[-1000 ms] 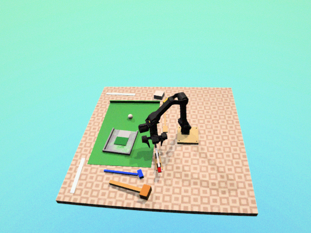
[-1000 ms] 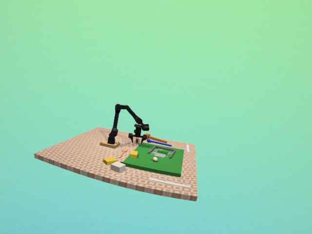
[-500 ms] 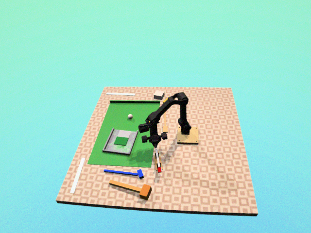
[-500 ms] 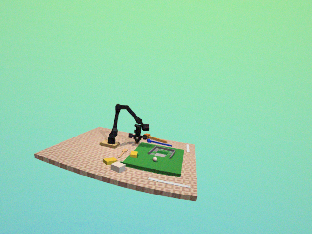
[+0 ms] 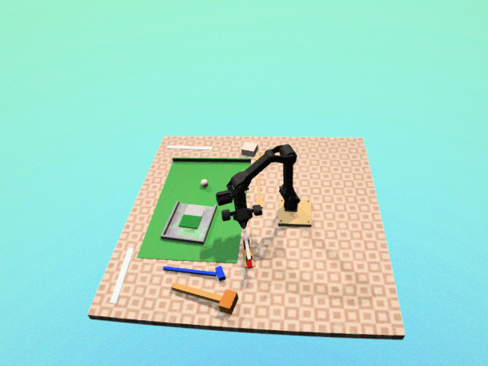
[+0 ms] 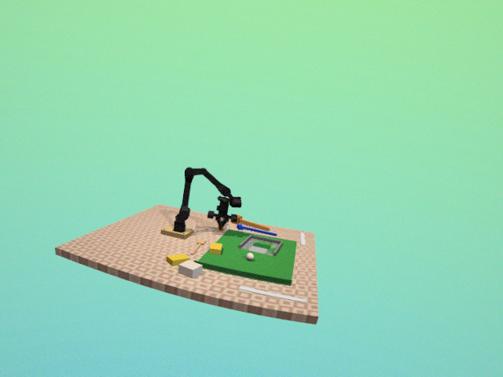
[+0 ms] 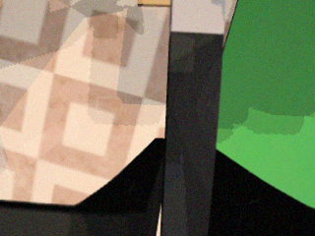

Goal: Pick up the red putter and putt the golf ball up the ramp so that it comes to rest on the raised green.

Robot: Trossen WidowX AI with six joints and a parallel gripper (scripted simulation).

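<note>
Now: gripper tip 3 cm past the red putter, 11 cm to the right of it and 3 cm below it. From my gripper tip the other things lie so: blue mallet (19 cm ahead, 24 cm to the left, 4 cm below); then beige block (5 cm ahead, 65 cm to the right, 3 cm below); then white golf ball (27 cm ahead, 33 cm to the right, 3 cm below).
</note>
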